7 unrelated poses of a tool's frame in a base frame.
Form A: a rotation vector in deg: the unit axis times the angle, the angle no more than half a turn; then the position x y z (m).
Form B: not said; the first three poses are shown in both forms.
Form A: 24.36 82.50 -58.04 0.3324 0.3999 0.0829
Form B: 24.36 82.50 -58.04 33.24 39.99 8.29
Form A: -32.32 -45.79 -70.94 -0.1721 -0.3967 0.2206
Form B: -32.32 -45.79 -70.94 -17.21 -39.67 22.06
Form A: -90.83 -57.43 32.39 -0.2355 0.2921 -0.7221
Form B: -90.83 -57.43 32.39 -23.55 29.21 -72.21
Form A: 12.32 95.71 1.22 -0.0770 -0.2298 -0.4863
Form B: 12.32 95.71 1.22 -7.70 -22.98 -48.63
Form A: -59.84 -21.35 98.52 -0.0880 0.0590 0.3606
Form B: -59.84 -21.35 98.52 -8.80 5.90 36.06
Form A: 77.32 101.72 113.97 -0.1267 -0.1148 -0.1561
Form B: 77.32 101.72 113.97 -12.67 -11.48 -15.61
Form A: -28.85 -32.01 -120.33 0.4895 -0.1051 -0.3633
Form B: -28.85 -32.01 -120.33 48.95 -10.51 -36.33
